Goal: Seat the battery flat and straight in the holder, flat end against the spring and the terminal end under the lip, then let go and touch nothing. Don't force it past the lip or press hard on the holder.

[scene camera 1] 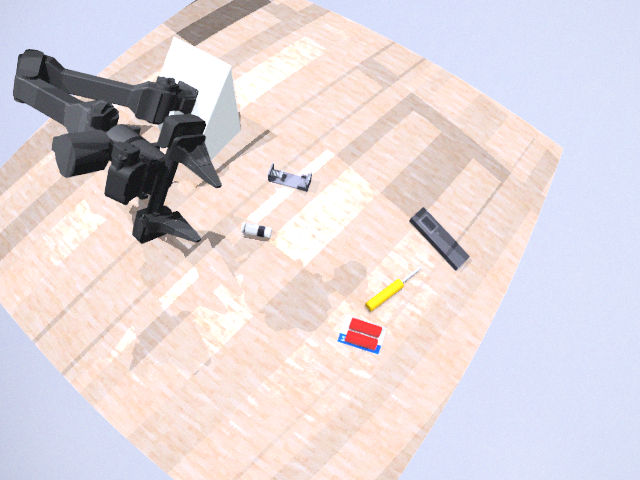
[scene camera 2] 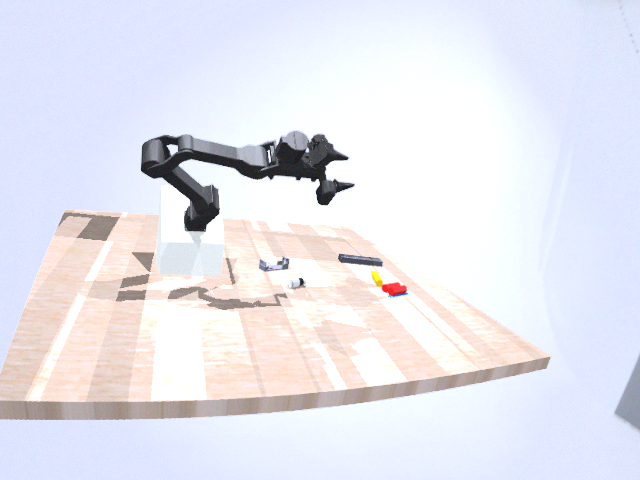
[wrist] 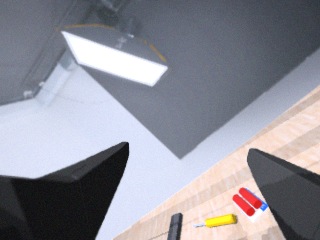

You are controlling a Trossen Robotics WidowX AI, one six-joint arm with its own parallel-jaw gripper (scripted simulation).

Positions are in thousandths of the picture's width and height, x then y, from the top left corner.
Scene:
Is my gripper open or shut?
Open.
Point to a dark remote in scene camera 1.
665, 466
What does my gripper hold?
Nothing.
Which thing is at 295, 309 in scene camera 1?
My gripper.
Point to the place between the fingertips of my gripper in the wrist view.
586, 631

